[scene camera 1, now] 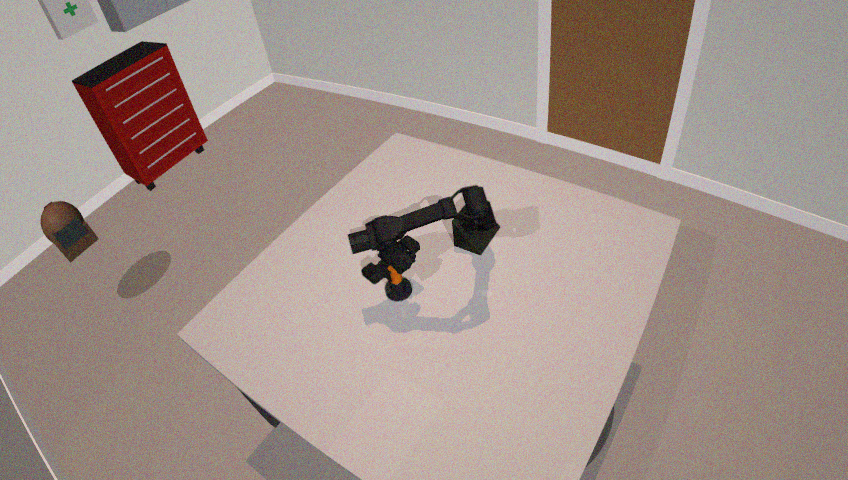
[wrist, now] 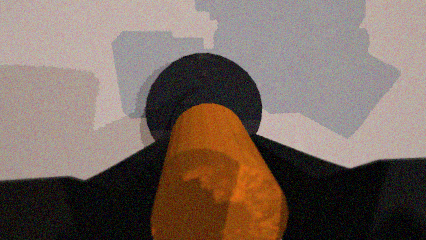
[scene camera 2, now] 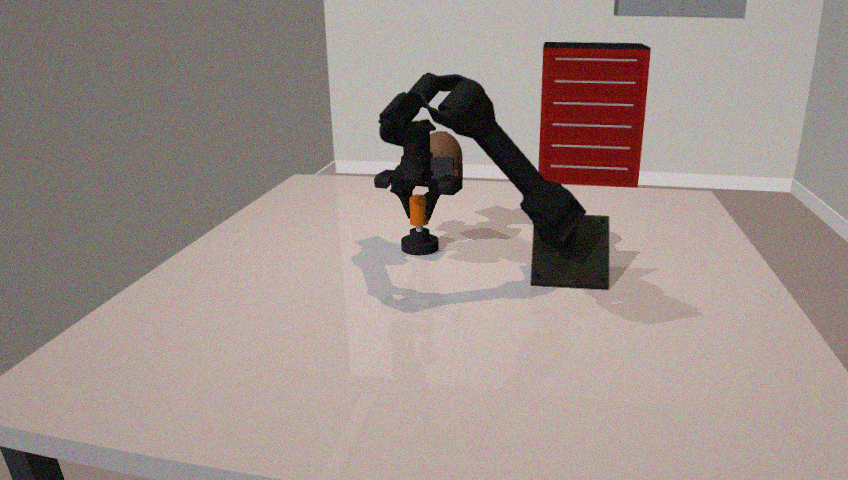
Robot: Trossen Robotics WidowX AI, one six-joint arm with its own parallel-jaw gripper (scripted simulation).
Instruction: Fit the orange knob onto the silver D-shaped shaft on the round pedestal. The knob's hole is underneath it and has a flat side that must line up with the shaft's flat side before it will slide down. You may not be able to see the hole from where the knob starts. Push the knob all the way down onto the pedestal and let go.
In view: my gripper (scene camera 2: 419, 219), an orange knob (wrist: 213, 174) and a round black pedestal (wrist: 199, 78).
My gripper also shows in scene camera 1 (scene camera 1: 395, 277) and in the wrist view (wrist: 209, 145).
